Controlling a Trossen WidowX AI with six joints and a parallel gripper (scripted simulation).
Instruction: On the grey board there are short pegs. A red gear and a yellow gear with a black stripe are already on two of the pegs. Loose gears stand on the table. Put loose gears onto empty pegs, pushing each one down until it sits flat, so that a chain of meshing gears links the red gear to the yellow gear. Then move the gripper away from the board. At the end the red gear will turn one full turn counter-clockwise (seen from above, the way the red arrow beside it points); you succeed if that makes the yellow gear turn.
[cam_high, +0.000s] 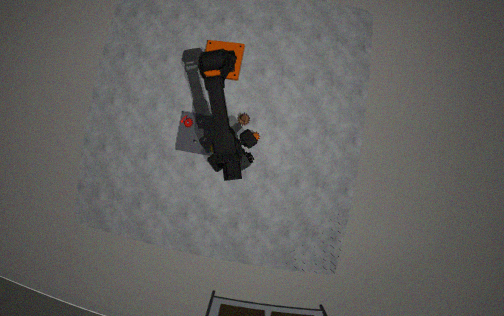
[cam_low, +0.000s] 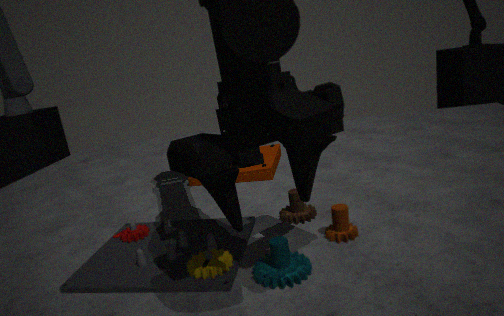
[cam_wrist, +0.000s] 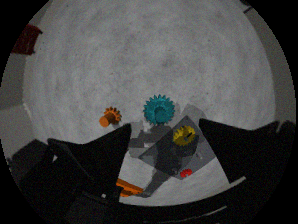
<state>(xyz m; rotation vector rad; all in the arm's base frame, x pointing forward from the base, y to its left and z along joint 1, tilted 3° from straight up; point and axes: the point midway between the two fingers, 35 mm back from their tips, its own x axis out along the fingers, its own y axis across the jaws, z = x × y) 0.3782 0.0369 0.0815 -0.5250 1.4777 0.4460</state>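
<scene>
Right now my gripper tip is 60 mm above the teal gear. Round my gripper tip: yellow striped gear 20 mm behind, 80 mm to the right, 50 mm below; then brown gear 140 mm behind, 40 mm to the left, 60 mm below; then orange gear 70 mm behind, 80 mm to the left, 60 mm below.
</scene>
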